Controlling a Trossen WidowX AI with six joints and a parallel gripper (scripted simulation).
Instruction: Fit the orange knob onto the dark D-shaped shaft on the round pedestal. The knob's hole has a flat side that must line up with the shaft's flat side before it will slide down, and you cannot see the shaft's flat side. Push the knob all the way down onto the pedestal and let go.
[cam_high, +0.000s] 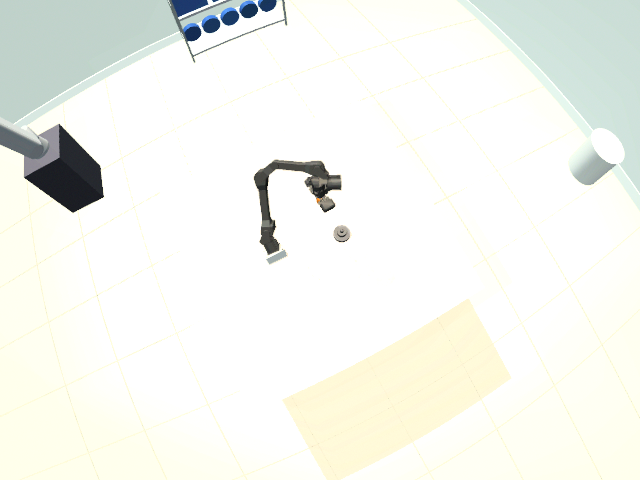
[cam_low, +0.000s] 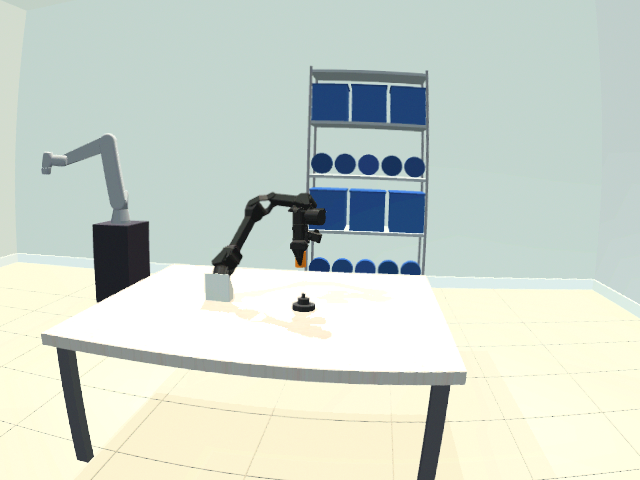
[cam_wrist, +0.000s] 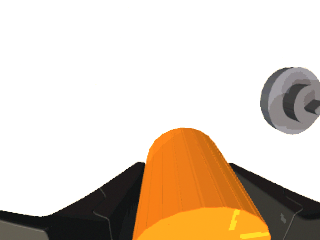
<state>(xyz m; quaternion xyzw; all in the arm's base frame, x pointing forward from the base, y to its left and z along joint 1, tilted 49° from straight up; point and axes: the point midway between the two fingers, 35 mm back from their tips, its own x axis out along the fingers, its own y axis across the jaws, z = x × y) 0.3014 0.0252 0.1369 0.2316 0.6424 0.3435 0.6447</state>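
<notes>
Right now the pedestal is 15 cm to the right of my gripper tip, 11 cm below it and 5 cm ahead of it. From my gripper tip the other things lie so: orange knob 2 cm above.
</notes>
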